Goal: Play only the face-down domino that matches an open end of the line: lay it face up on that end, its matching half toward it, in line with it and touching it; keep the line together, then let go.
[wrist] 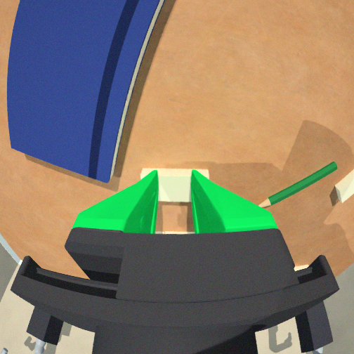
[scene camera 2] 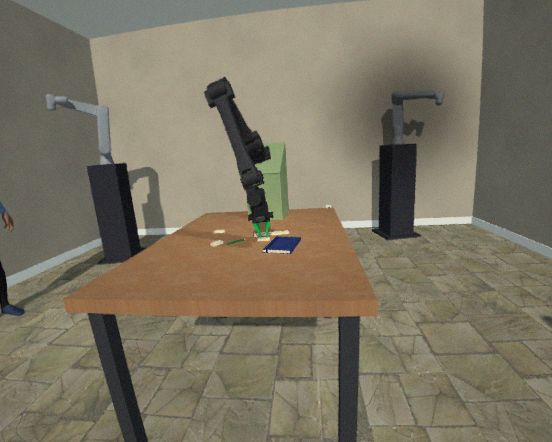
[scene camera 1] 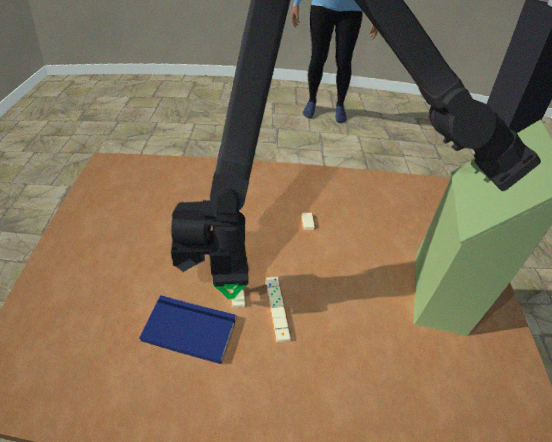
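Pixels of known places: gripper, fingertip midpoint: [scene camera 2: 263, 237] [scene camera 1: 230, 293]; arm's base, origin of the base link: [scene camera 2: 260, 156] [scene camera 1: 507, 163].
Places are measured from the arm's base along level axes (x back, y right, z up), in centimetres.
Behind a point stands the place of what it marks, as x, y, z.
Note:
The domino line [scene camera 1: 279, 318] @(-40.2, -3.2, -34.1) [scene camera 2: 281, 232] @(-41.3, -4.7, -34.2) lies on the table, with two blue dots at its far end and one orange dot at its near end in scene camera 1. A plain cream domino [scene camera 1: 239, 301] @(-47.6, 2.1, -34.1) [scene camera 2: 263, 239] @(-48.9, 4.0, -34.5) [wrist: 175, 189] lies apart beside the blue end, no dots showing. My gripper [scene camera 1: 231, 296] @(-49.3, 3.9, -33.6) [scene camera 2: 263, 237] @(-49.3, 3.9, -33.6) [wrist: 174, 177] is right over this domino, its fingers drawn in to a small gap with nothing held. The domino's ends reach out past both fingertips; whether the tips touch its top cannot be told. Another cream domino [scene camera 1: 308, 221] @(-27.5, 23.6, -34.1) [scene camera 2: 219, 231] @(-28.7, 24.1, -34.4) lies farther back.
A blue book [scene camera 1: 188, 330] @(-58.5, -3.9, -33.7) [scene camera 2: 283, 244] @(-60.8, -2.9, -33.7) [wrist: 65, 85] lies close by the domino under the gripper. A green pencil [scene camera 2: 235, 242] @(-48.0, 15.9, -34.9) [wrist: 303, 183] and another cream domino [scene camera 2: 216, 243] @(-49.1, 23.7, -34.3) [wrist: 346, 188] lie on the other side. A tall green block [scene camera 1: 457, 270] @(-10.2, -9.9, -16.1) [scene camera 2: 278, 195] @(-11.3, -7.7, -21.6) stands beyond the line.

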